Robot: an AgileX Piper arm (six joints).
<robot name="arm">
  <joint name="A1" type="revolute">
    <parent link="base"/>
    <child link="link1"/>
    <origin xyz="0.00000 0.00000 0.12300"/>
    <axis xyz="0 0 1"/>
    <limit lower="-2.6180" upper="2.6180"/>
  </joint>
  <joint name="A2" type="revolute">
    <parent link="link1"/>
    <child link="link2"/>
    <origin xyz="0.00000 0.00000 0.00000"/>
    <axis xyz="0 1 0"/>
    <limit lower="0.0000" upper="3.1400"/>
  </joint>
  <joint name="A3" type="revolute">
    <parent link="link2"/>
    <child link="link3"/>
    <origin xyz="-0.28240 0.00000 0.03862"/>
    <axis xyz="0 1 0"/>
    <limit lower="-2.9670" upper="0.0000"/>
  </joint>
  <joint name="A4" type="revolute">
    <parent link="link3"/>
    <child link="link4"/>
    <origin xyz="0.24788 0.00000 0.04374"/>
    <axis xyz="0.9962 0 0.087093"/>
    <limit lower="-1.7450" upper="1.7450"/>
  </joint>
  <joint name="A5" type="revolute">
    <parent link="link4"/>
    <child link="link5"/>
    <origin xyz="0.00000 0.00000 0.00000"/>
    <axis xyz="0 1 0"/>
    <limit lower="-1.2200" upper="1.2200"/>
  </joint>
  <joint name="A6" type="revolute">
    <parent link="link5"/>
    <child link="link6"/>
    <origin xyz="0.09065 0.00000 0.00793"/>
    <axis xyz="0.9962 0 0.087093"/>
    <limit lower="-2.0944" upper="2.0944"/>
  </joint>
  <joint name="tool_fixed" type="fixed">
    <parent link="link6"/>
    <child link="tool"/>
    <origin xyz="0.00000 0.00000 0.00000" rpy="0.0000 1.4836 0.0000"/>
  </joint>
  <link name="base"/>
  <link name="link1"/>
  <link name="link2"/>
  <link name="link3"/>
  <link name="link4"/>
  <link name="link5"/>
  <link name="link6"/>
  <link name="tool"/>
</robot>
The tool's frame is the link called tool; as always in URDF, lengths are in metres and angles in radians.
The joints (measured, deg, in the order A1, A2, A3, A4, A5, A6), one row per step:
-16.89 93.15 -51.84 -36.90 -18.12 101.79
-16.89 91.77 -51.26 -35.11 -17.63 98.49
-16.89 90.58 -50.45 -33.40 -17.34 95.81
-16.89 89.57 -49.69 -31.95 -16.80 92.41
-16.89 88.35 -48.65 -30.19 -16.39 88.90
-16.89 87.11 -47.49 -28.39 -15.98 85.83
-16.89 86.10 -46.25 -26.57 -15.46 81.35
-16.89 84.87 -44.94 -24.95 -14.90 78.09
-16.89 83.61 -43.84 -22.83 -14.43 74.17
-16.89 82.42 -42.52 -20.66 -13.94 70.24
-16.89 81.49 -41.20 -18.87 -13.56 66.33
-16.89 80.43 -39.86 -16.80 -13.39 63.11
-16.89 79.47 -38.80 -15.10 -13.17 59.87
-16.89 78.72 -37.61 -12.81 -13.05 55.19
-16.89 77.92 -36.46 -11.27 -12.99 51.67
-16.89 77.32 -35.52 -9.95 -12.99 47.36
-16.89 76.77 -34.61 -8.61 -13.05 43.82
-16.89 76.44 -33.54 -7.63 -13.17 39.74
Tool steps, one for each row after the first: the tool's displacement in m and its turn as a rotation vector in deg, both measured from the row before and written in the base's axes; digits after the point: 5 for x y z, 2 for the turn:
-0.00450 0.00017 0.00519 -1.96 -0.45 -0.10
-0.00469 0.00046 0.00292 -1.29 -0.23 -0.19
-0.00438 0.00027 0.00159 -2.13 0.30 0.11
-0.00551 0.00062 0.00146 -1.95 0.23 0.04
-0.00590 0.00075 0.00079 -1.46 0.30 -0.13
-0.00572 0.00063 -0.00124 -2.64 0.94 0.34
-0.00642 0.00093 -0.00060 -1.69 0.74 0.04
-0.00591 0.00067 0.00070 -1.95 0.45 0.06
-0.00638 0.00083 -0.00103 -1.81 0.79 0.05
-0.00578 0.00088 -0.00242 -2.00 1.06 0.33
-0.00600 0.00097 -0.00163 -1.19 0.58 -0.01
-0.00506 0.00082 -0.00089 -1.53 0.58 0.22
-0.00498 0.00063 -0.00251 -2.26 1.00 0.47
-0.00491 0.00091 -0.00209 -1.83 0.81 0.48
-0.00389 0.00070 -0.00193 -2.71 0.99 0.95
-0.00368 0.00064 -0.00196 -2.01 0.79 0.65
-0.00369 0.00078 -0.00376 -2.65 1.32 1.11

